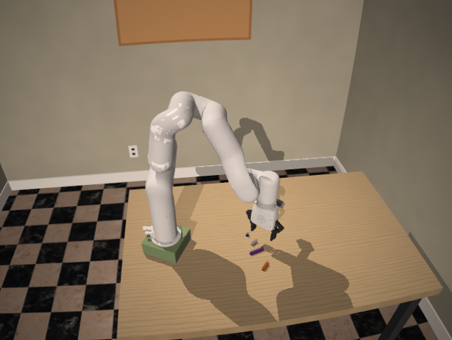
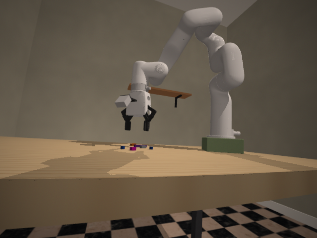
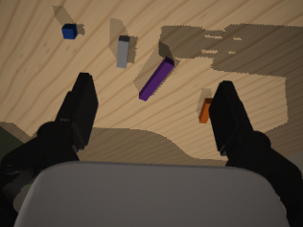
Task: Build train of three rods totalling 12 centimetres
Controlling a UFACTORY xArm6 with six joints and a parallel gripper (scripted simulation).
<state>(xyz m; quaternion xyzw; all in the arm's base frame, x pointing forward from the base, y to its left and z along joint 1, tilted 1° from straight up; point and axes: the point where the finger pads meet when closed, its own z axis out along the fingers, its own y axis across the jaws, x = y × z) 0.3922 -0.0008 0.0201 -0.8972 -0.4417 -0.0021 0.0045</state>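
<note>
The magenta rod is 1 cm ahead of my hand, 13 cm to the left of it and 7 cm below it. Also, from my hand: grey rod (3 cm behind, 1 cm to the left, 7 cm below); then orange rod (12 cm to the right, 7 cm below); then purple rod (2 cm behind, 4 cm to the right, 7 cm below).
</note>
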